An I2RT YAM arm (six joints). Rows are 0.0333 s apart.
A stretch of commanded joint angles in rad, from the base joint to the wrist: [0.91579 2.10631 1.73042 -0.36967 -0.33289 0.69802]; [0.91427 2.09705 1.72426 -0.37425 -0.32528 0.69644]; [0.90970 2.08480 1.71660 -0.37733 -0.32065 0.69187]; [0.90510 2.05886 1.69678 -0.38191 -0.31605 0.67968]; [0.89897 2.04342 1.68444 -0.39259 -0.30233 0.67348]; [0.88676 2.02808 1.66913 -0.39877 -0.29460 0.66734]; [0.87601 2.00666 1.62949 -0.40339 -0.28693 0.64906]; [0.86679 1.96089 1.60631 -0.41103 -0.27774 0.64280]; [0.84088 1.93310 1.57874 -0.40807 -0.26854 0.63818]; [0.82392 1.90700 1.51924 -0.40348 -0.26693 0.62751]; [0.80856 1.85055 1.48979 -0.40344 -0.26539 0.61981]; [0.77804 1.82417 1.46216 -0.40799 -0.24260 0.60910]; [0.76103 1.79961 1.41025 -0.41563 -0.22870 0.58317]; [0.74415 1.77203 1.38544 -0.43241 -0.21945 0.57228]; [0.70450 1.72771 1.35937 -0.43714 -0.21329 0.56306]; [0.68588 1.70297 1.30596 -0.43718 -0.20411 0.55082]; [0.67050 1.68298 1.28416 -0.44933 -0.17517 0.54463]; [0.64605 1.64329 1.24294 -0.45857 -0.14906 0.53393]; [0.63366 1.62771 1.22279 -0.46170 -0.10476 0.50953]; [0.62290 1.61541 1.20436 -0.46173 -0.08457 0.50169]
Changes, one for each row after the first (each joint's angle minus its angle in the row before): [-0.00152 -0.00926 -0.00616 -0.00458 0.00761 -0.00158]; [-0.00457 -0.01225 -0.00766 -0.00308 0.00463 -0.00457]; [-0.00460 -0.02594 -0.01982 -0.00458 0.00460 -0.01219]; [-0.00613 -0.01544 -0.01234 -0.01068 0.01372 -0.00620]; [-0.01221 -0.01534 -0.01531 -0.00618 0.00773 -0.00614]; [-0.01075 -0.02142 -0.03964 -0.00462 0.00767 -0.01828]; [-0.00922 -0.04577 -0.02318 -0.00764 0.00919 -0.00626]; [-0.02591 -0.02779 -0.02757 0.00296 0.00920 -0.00462]; [-0.01696 -0.02610 -0.05950 0.00459 0.00161 -0.01067]; [-0.01536 -0.05645 -0.02945 0.00004 0.00154 -0.00770]; [-0.03052 -0.02638 -0.02763 -0.00455 0.02279 -0.01071]; [-0.01701 -0.02456 -0.05191 -0.00764 0.01390 -0.02593]; [-0.01688 -0.02758 -0.02481 -0.01678 0.00925 -0.01089]; [-0.03965 -0.04432 -0.02607 -0.00473 0.00616 -0.00922]; [-0.01862 -0.02474 -0.05341 -0.00004 0.00918 -0.01224]; [-0.01538 -0.01999 -0.02180 -0.01215 0.02894 -0.00619]; [-0.02445 -0.03969 -0.04122 -0.00924 0.02611 -0.01070]; [-0.01239 -0.01558 -0.02015 -0.00313 0.04430 -0.02440]; [-0.01076 -0.01230 -0.01843 -0.00003 0.02019 -0.00784]
